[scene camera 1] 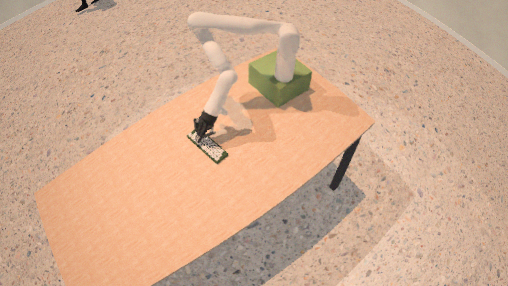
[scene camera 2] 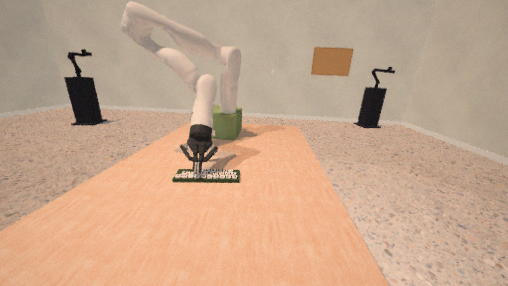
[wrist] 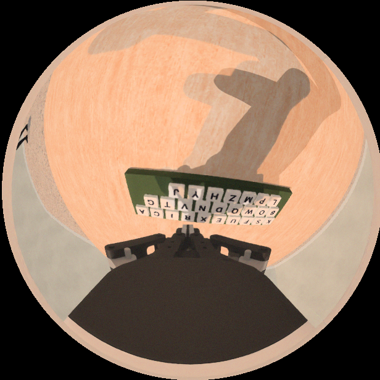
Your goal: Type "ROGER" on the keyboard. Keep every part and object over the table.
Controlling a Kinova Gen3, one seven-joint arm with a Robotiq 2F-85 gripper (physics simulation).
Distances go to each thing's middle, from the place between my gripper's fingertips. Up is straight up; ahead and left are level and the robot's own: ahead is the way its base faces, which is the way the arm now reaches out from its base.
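The keyboard [scene camera 2: 183,175] is there, and I can see my gripper 20 mm above it, 30 mm past it and 30 mm to the right of it.
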